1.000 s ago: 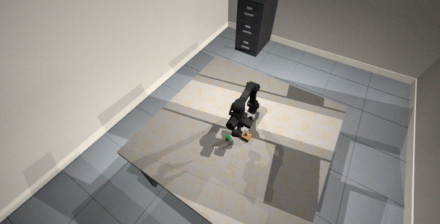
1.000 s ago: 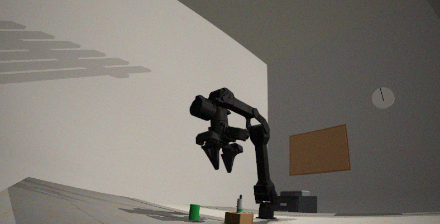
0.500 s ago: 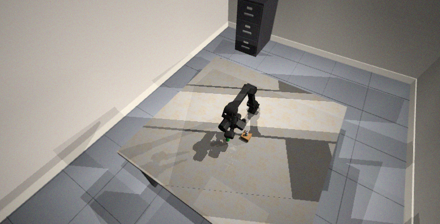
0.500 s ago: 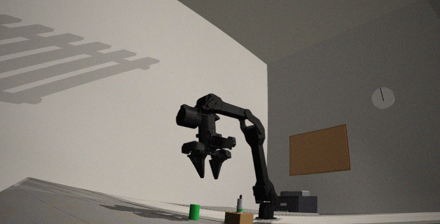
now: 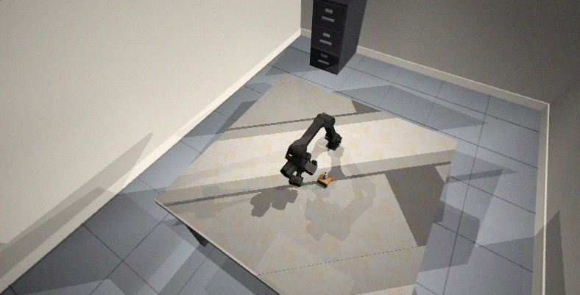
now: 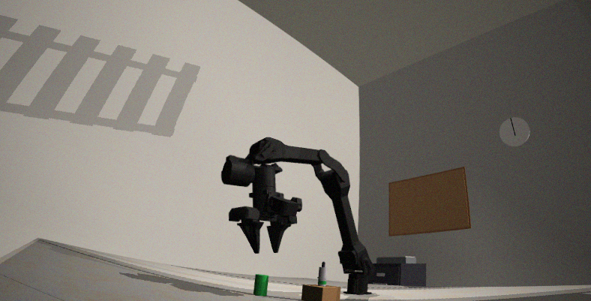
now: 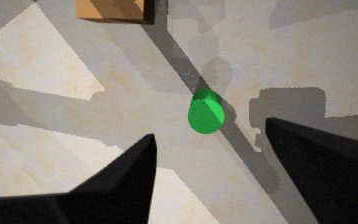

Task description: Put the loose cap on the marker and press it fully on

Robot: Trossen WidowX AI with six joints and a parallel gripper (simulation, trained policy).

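The green cap is 8 cm below my gripper tip and 1 cm to the right of it. From my gripper tip the other things lie so: holder block (10 cm to the left, 9 cm behind, 8 cm below).
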